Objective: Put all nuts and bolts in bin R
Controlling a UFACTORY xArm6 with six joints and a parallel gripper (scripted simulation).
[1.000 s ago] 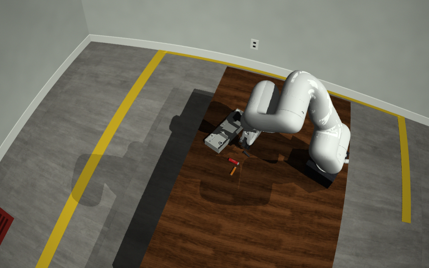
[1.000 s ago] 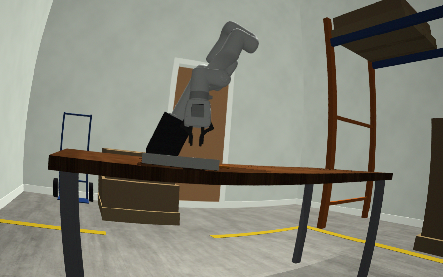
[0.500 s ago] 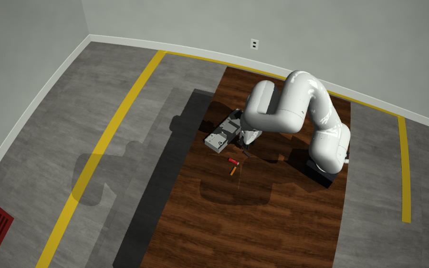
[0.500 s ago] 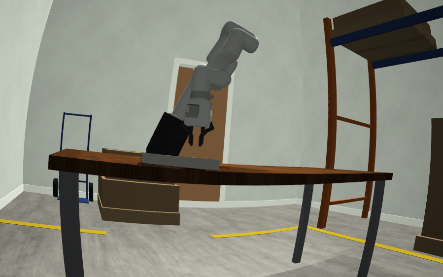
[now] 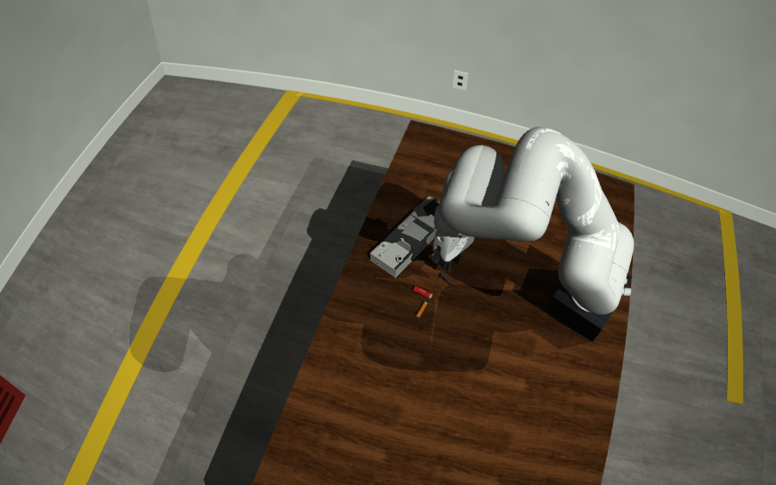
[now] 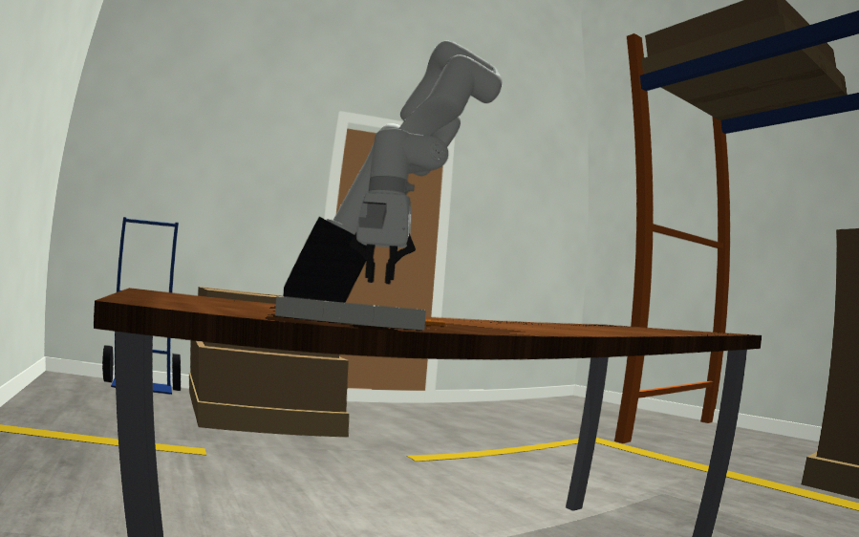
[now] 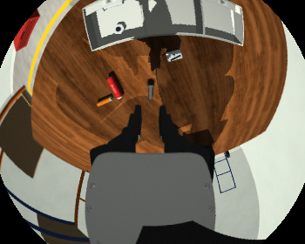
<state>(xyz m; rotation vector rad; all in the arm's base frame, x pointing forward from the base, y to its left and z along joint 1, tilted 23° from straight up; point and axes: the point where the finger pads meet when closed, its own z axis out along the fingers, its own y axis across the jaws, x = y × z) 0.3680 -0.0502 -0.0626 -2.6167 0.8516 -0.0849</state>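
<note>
Right now the dark bolt is 10 mm ahead of my hand and 90 mm below it. The rest, counted from my hand: nut (130 mm ahead, 20 mm to the right, 80 mm below); red cylinder (50 mm ahead, 50 mm to the left, 90 mm below); orange stick (40 mm ahead, 100 mm to the left, 90 mm below).
</note>
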